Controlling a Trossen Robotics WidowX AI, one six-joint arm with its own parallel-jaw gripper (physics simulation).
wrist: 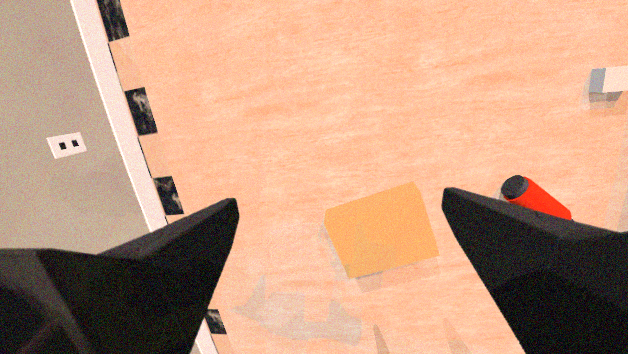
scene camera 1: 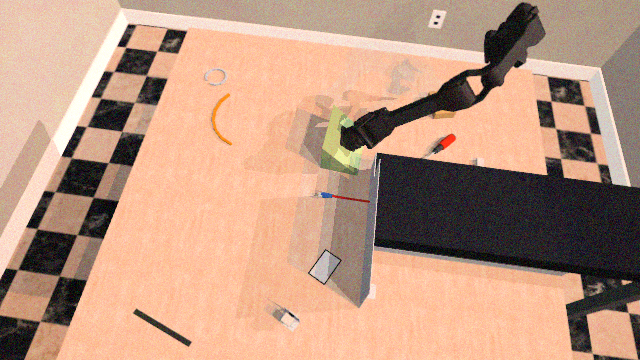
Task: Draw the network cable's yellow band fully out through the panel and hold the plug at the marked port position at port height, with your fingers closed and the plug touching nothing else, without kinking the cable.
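Frame: origin at the arm's base, x left, y down, z back, level; centimetres.
Where they show: gripper, between the fingertips: (wrist: 339,202); arm's base, origin of its link: (scene camera 1: 347,139).
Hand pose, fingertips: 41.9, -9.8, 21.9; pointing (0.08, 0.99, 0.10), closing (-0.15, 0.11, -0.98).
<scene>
Things, the pixels of their top centre, and the offset from my fingertips, as dx, dy, dz. "spot": a spot on its surface instead. Level surfaces: height alone.
- network cable's red length, centre of its top: (scene camera 1: 351,198) -39.9, +11.2, -41.6
- grey upright panel, a spot on its surface: (scene camera 1: 369,267) spot: -35.9, -0.8, -65.1
- blue boot, centre of its top: (scene camera 1: 325,194) -47.5, +10.5, -41.1
- pale plug, a spot on its surface: (scene camera 1: 318,194) spot: -49.5, +11.0, -41.2
- orange block, centre of its top: (wrist: 381,239) (scene camera 1: 442,101) -10.0, +12.3, -1.9
- red-handled screwdriver, centre of its top: (wrist: 575,233) (scene camera 1: 439,146) -12.2, +12.6, -20.1
- black slab, height of its surface: dy +5.1
- orange arc, centre of its top: (scene camera 1: 228,118) -81.2, +14.6, -14.2
- ring, centre of its top: (scene camera 1: 216,76) -88.9, +14.7, +3.4
- dark strip, centre of its top: (scene camera 1: 162,327) -86.9, +15.1, -80.7
- pale connector, centre of its top: (scene camera 1: 288,317) -54.5, +9.7, -76.4
The network cable's red length (scene camera 1: 351,199) comes out of the grey upright panel (scene camera 1: 369,267) in the scene view. It ends in a blue boot (scene camera 1: 326,195) with a pale plug (scene camera 1: 317,194), pointing left, and looks straight. The yellow band does not show. A grey rectangle outlined in black (scene camera 1: 325,267) lies below and left of the panel's middle; it looks like the marked port position. My gripper (wrist: 339,202) is open and empty, high over the table, at the upper right of the scene view, well away from the plug. Its fingertips cannot be made out there.
An orange block (scene camera 1: 444,111) (wrist: 382,230) and a red-handled screwdriver (scene camera 1: 446,142) (wrist: 542,197) lie behind the black slab (scene camera 1: 500,215). A yellow-green block (scene camera 1: 331,145) is by the arm's lower end. An orange arc (scene camera 1: 215,120), a ring (scene camera 1: 205,76), a dark strip (scene camera 1: 162,328) and a pale connector (scene camera 1: 288,319) lie left and front.
</scene>
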